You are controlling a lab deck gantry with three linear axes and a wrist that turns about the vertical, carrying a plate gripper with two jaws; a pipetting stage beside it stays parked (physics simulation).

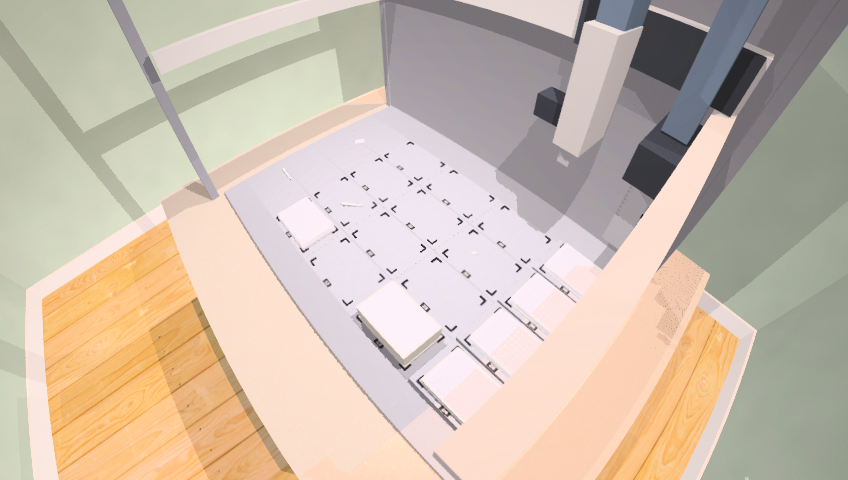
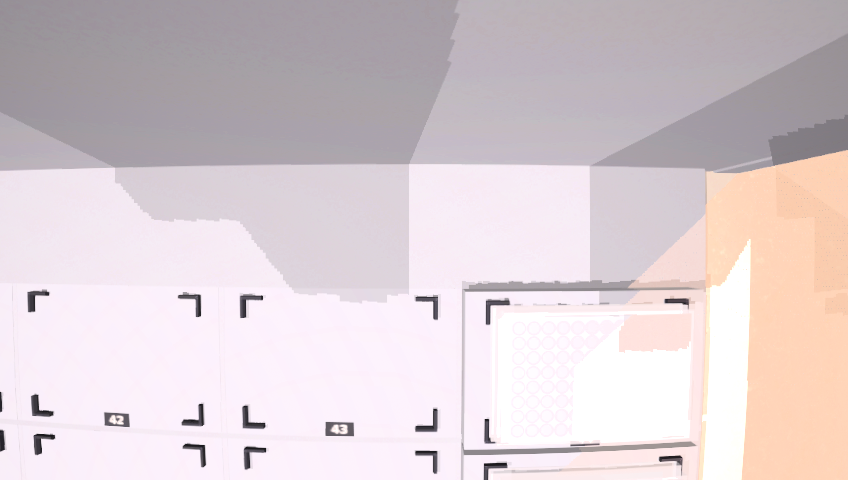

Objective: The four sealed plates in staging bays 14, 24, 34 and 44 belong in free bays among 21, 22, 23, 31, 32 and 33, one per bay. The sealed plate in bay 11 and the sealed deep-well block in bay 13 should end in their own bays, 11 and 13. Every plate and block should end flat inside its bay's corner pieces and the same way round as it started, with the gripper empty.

Scene:
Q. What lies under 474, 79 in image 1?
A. A grey wall.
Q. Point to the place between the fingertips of the gripper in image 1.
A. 623, 226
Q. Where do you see a grey wall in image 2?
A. At 709, 92

